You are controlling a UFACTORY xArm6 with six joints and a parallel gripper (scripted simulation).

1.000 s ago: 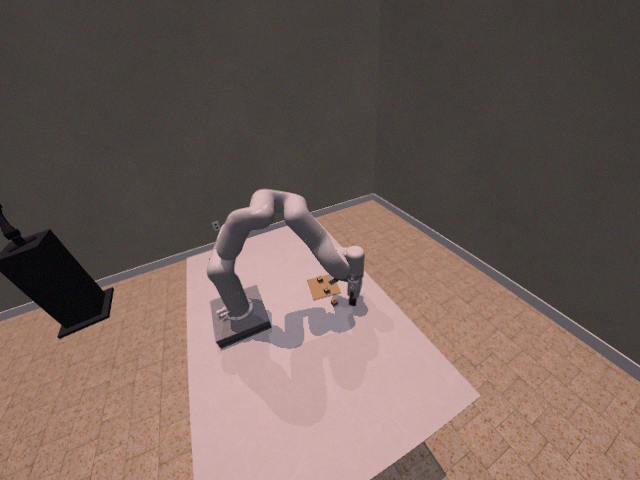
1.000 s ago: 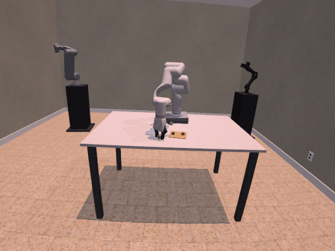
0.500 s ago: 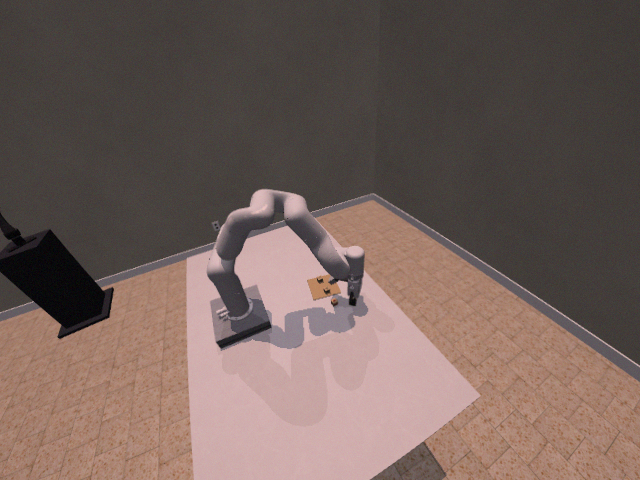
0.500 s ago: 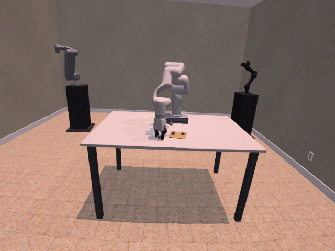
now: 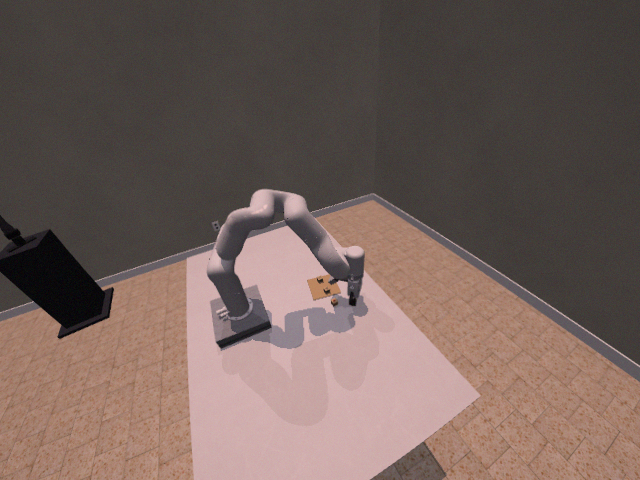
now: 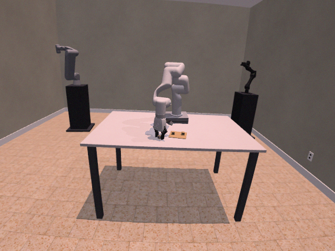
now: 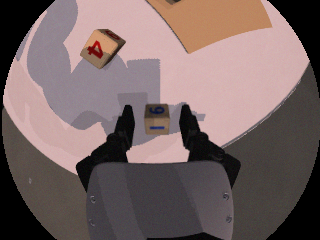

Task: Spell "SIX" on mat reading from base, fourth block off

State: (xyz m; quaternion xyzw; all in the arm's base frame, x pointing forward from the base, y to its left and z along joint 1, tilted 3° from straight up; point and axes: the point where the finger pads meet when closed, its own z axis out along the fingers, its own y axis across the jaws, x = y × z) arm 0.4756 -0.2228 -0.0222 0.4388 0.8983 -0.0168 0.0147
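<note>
The tan mat is 7 cm behind my hand, 16 cm to the left of it and 2 cm below it.
</note>
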